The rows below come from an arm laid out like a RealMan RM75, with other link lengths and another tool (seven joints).
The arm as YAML. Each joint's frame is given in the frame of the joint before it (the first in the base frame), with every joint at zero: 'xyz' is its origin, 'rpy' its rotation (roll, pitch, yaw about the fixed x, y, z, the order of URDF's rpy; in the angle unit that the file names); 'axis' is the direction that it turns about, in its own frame. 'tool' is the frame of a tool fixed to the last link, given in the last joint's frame.
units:
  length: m
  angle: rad
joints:
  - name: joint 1
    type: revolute
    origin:
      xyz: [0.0, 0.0, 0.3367]
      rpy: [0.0, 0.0, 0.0]
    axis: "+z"
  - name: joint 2
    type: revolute
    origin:
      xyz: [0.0, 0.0, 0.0]
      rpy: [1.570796, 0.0, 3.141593]
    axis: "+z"
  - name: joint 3
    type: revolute
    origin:
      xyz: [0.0, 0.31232, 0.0]
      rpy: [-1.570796, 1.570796, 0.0]
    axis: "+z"
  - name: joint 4
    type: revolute
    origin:
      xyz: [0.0, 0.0, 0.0]
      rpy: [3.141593, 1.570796, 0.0]
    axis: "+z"
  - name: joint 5
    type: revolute
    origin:
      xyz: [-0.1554, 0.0, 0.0]
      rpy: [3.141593, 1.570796, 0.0]
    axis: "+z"
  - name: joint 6
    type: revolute
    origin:
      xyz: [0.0, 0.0, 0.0]
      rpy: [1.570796, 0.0, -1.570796]
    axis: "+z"
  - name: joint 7
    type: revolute
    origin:
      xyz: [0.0, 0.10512, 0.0]
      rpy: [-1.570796, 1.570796, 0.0]
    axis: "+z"
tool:
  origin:
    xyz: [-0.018, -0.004, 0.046]
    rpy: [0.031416, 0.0, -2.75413]
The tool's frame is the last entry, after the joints.
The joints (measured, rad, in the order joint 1, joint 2, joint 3, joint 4, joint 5, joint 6, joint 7), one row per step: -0.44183 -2.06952 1.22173 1.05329 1.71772 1.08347 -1.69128; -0.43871 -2.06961 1.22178 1.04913 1.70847 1.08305 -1.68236; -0.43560 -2.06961 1.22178 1.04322 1.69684 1.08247 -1.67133; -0.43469 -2.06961 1.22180 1.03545 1.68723 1.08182 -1.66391; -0.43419 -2.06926 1.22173 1.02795 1.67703 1.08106 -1.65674; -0.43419 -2.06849 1.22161 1.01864 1.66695 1.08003 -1.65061; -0.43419 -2.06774 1.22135 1.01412 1.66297 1.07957 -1.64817; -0.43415 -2.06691 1.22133 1.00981 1.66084 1.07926 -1.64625; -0.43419 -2.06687 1.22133 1.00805 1.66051 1.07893 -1.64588; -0.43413 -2.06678 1.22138 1.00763 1.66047 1.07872 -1.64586; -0.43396 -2.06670 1.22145 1.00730 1.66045 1.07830 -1.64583; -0.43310 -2.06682 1.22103 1.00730 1.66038 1.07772 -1.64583; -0.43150 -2.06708 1.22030 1.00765 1.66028 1.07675 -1.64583; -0.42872 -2.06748 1.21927 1.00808 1.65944 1.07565 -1.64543; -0.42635 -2.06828 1.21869 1.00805 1.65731 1.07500 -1.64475
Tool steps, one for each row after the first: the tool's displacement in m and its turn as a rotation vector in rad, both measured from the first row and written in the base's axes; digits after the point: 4 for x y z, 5 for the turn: -0.0007 -0.0007 0.0000 0.00228 -0.00471 -0.00047; -0.0015 -0.0014 0.0000 0.00500 -0.01070 -0.00105; -0.0021 -0.0017 -0.0004 0.00538 -0.01687 0.00066; -0.0025 -0.0018 -0.0005 0.00636 -0.02340 0.00208; -0.0031 -0.0017 -0.0007 0.00656 -0.03016 0.00553; -0.0037 -0.0017 -0.0006 0.00662 -0.03258 0.00772; -0.0044 -0.0017 -0.0007 0.00598 -0.03331 0.01001; -0.0047 -0.0018 -0.0008 0.00552 -0.03354 0.01131; -0.0048 -0.0018 -0.0009 0.00549 -0.03347 0.01178; -0.0049 -0.0018 -0.0009 0.00567 -0.03334 0.01237; -0.0053 -0.0019 -0.0008 0.00648 -0.03356 0.01370; -0.0058 -0.0020 -0.0007 0.00803 -0.03394 0.01580; -0.0065 -0.0024 -0.0005 0.01022 -0.03501 0.01892; -0.0070 -0.0028 -0.0005 0.01159 -0.03753 0.02137
